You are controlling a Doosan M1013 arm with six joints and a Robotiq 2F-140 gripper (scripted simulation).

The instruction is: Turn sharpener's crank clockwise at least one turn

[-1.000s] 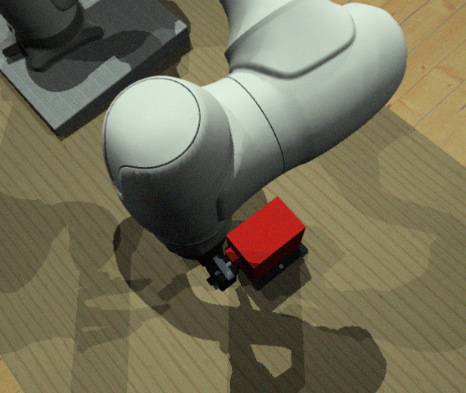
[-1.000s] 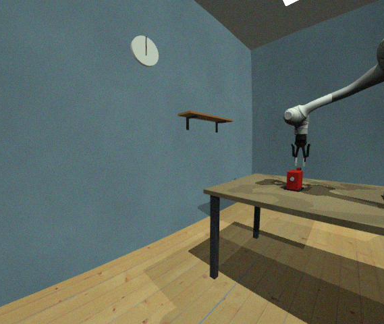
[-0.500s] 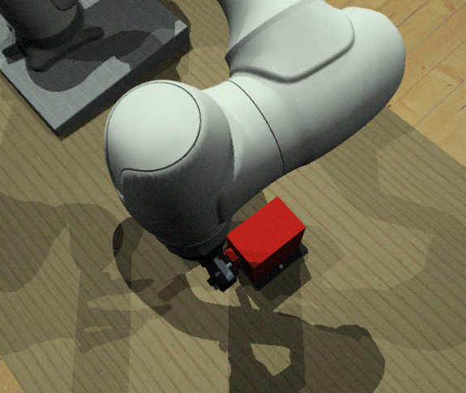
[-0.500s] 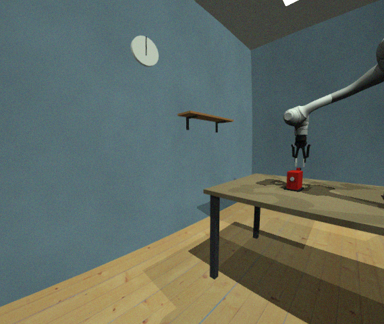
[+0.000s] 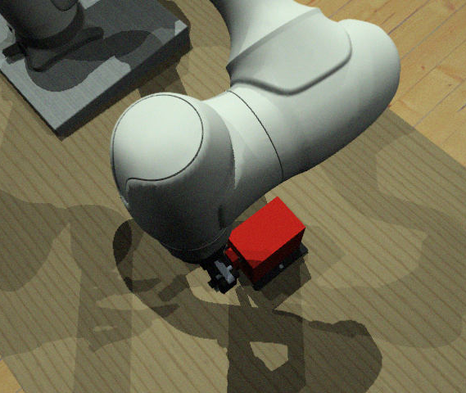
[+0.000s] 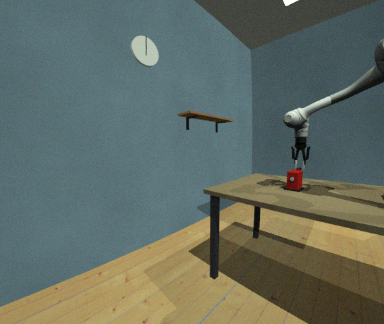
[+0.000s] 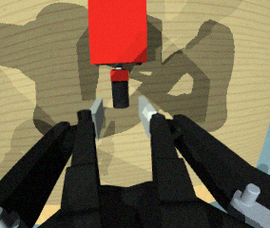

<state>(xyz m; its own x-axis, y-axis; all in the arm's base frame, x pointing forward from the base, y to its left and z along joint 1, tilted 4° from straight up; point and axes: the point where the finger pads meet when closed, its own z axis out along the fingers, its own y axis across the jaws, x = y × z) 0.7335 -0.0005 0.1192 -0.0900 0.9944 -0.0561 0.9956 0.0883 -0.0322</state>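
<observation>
My hand is 20 mm to the right of the crank knob and 30 mm above it. From my hand the other things lie so: sharpener crank: 20 mm to the left, 40 mm below.
</observation>
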